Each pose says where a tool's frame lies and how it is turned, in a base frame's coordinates. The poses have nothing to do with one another.
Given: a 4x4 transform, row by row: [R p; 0 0 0 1], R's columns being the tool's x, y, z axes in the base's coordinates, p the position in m. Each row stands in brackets.
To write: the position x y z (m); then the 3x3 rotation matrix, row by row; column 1 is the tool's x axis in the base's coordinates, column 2 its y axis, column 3 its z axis. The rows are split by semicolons. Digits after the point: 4 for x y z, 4 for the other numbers.
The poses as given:
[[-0.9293, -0.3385, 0.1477, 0.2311], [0.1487, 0.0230, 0.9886, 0.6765], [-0.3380, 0.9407, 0.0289, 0.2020], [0, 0, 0, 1]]
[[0.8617, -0.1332, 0.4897, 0.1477], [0.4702, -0.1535, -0.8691, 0.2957], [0.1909, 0.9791, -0.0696, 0.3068], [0, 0, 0, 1]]
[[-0.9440, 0.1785, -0.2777, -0.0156], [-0.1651, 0.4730, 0.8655, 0.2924], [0.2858, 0.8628, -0.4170, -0.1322], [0, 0, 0, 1]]
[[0.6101, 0.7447, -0.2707, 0.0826], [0.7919, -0.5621, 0.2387, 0.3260], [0.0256, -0.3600, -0.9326, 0.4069], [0, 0, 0, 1]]
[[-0.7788, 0.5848, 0.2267, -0.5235], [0.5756, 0.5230, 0.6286, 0.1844], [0.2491, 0.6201, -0.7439, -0.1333], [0, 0, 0, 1]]
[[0.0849, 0.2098, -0.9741, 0.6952], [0.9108, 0.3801, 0.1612, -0.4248], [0.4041, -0.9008, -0.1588, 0.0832], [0, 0, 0, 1]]
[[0.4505, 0.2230, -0.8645, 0.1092], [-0.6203, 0.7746, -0.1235, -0.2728], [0.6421, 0.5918, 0.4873, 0.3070], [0, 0, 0, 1]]
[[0.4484, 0.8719, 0.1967, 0.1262], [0.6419, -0.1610, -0.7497, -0.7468], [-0.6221, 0.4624, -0.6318, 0.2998], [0, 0, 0, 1]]
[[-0.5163, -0.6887, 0.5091, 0.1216], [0.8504, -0.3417, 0.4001, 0.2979], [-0.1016, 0.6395, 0.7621, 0.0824], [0, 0, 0, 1]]
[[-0.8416, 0.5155, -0.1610, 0.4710], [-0.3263, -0.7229, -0.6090, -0.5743], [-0.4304, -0.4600, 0.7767, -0.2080], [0, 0, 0, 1]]
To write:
0.2311, 0.6765, 0.2020; -0.9293, -0.3385, 0.1477; 0.1487, 0.0230, 0.9886; -0.3380, 0.9407, 0.0289
0.1477, 0.2957, 0.3068; 0.8617, -0.1332, 0.4897; 0.4702, -0.1535, -0.8691; 0.1909, 0.9791, -0.0696
-0.0156, 0.2924, -0.1322; -0.9440, 0.1785, -0.2777; -0.1651, 0.4730, 0.8655; 0.2858, 0.8628, -0.4170
0.0826, 0.3260, 0.4069; 0.6101, 0.7447, -0.2707; 0.7919, -0.5621, 0.2387; 0.0256, -0.3600, -0.9326
-0.5235, 0.1844, -0.1333; -0.7788, 0.5848, 0.2267; 0.5756, 0.5230, 0.6286; 0.2491, 0.6201, -0.7439
0.6952, -0.4248, 0.0832; 0.0849, 0.2098, -0.9741; 0.9108, 0.3801, 0.1612; 0.4041, -0.9008, -0.1588
0.1092, -0.2728, 0.3070; 0.4505, 0.2230, -0.8645; -0.6203, 0.7746, -0.1235; 0.6421, 0.5918, 0.4873
0.1262, -0.7468, 0.2998; 0.4484, 0.8719, 0.1967; 0.6419, -0.1610, -0.7497; -0.6221, 0.4624, -0.6318
0.1216, 0.2979, 0.0824; -0.5163, -0.6887, 0.5091; 0.8504, -0.3417, 0.4001; -0.1016, 0.6395, 0.7621
0.4710, -0.5743, -0.2080; -0.8416, 0.5155, -0.1610; -0.3263, -0.7229, -0.6090; -0.4304, -0.4600, 0.7767

